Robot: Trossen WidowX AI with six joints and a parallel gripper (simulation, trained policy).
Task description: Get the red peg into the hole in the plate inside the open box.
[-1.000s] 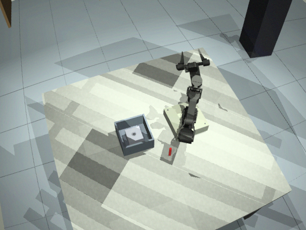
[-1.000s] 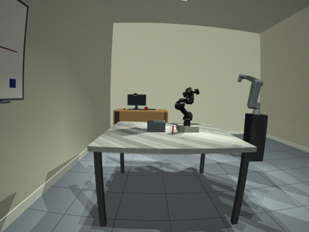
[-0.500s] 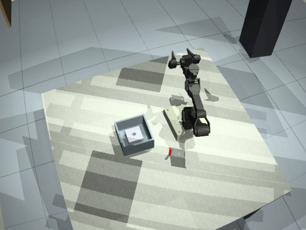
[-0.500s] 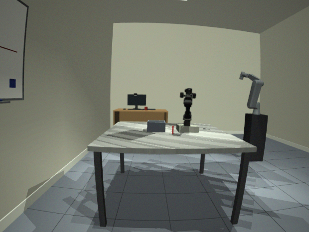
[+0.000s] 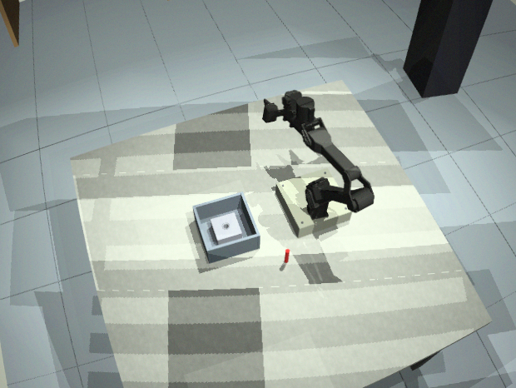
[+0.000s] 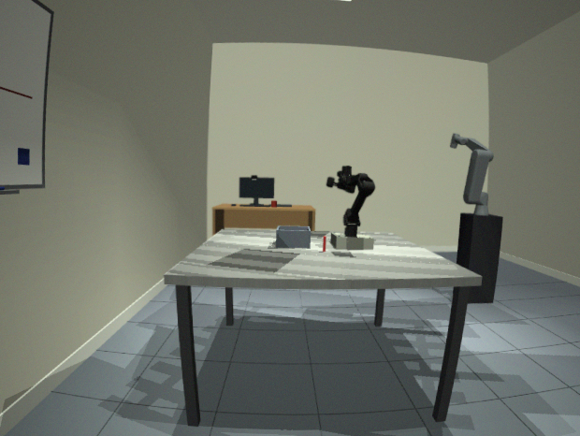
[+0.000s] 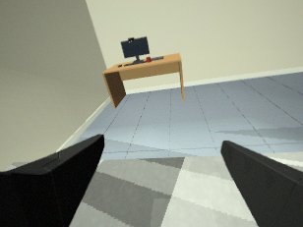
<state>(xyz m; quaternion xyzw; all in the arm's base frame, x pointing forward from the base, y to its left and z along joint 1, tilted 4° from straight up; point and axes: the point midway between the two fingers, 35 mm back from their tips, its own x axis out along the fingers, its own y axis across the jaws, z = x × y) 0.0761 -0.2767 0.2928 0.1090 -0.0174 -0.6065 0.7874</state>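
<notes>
Right now my gripper tip is 46 cm to the right of the red peg, 30 cm above it and 8 cm short of it. From my gripper tip the other things lie so: grey box: 31 cm below, 30 cm to the left, 25 cm ahead; then plate: 30 cm to the left, 29 cm below, 25 cm ahead.
</notes>
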